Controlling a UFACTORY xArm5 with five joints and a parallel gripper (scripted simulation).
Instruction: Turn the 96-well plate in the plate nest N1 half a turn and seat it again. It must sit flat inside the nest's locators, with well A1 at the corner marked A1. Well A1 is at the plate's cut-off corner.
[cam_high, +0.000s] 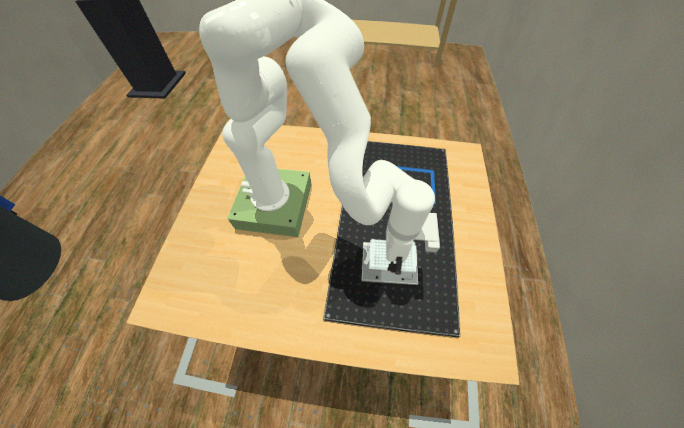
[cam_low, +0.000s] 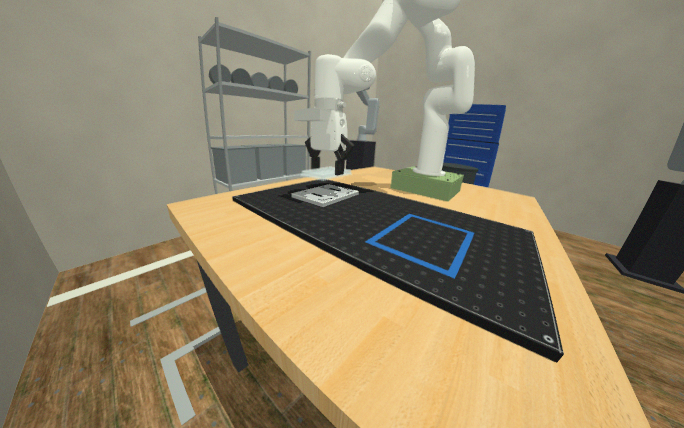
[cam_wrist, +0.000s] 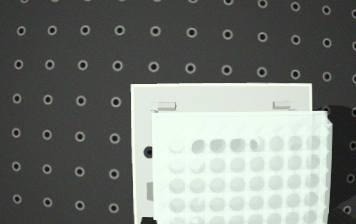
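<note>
Right now the plate nest N1 is 70 mm below my hand. Also, from my hand: white 96-well plate: 10 mm below.
</note>
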